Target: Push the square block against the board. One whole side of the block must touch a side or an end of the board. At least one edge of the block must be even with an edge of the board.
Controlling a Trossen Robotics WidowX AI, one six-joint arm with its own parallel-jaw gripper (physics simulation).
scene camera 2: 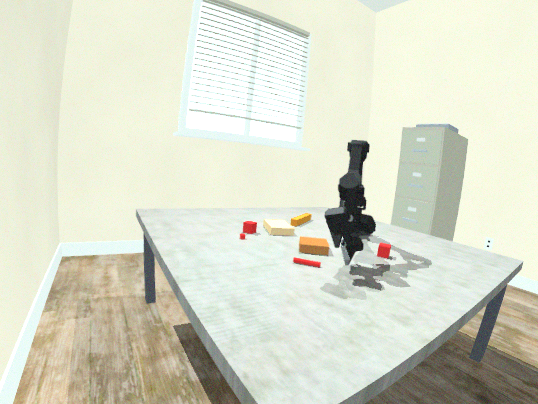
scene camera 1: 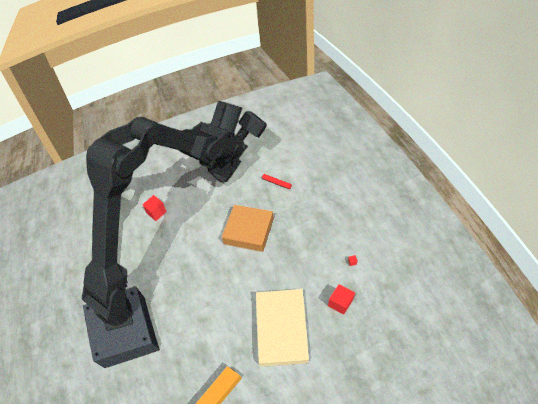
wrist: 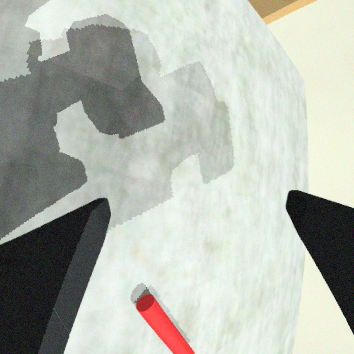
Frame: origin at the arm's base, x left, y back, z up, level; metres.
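Seen in the pictures: gripper, fingertip midpoint: (scene camera 2: 342,256) (scene camera 1: 249,147) (wrist: 198,202); arm's base, origin of the base link: (scene camera 1: 117,314).
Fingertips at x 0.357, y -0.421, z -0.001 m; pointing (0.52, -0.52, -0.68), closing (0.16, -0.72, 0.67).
Observation:
Pixels of each thing's top centre, then the offset from my fingertips to it.
- pale yellow slab, middle of its top: (scene camera 1: 281,325) (scene camera 2: 278,223) dx -0.482, dy +0.093, dz -0.026 m
- red rod, middle of its top: (wrist: 174,337) (scene camera 1: 276,179) (scene camera 2: 307,260) dx -0.102, dy -0.037, dz -0.041 m
- orange-yellow bar, middle of its top: (scene camera 2: 301,216) dx -0.604, dy +0.307, dz -0.024 m
The square block, flat and orange (scene camera 1: 248,226) (scene camera 2: 313,245), lies on the table. The board, a pale yellow slab (scene camera 1: 282,326) (scene camera 2: 279,227), lies flat, apart from the block; in the scene camera 1 view it is below the block and a little to the right. A stretch of table lies between them, and the block is turned slightly relative to the board. My gripper (scene camera 1: 225,167) (scene camera 2: 345,252) (wrist: 198,202) is open and empty, above the table. In the scene camera 1 view it is above and left of the block. Block and board do not show in the wrist view.
A red rod (scene camera 1: 276,181) (scene camera 2: 306,262) (wrist: 167,327) lies near the block. A red cube (scene camera 1: 154,208) (scene camera 2: 384,250) is on the arm's side. Another red cube (scene camera 1: 342,299) (scene camera 2: 250,227) and a tiny one (scene camera 1: 353,260) (scene camera 2: 242,236) are right of the board in scene camera 1. An orange-yellow bar (scene camera 1: 220,386) (scene camera 2: 301,219) lies below-left.

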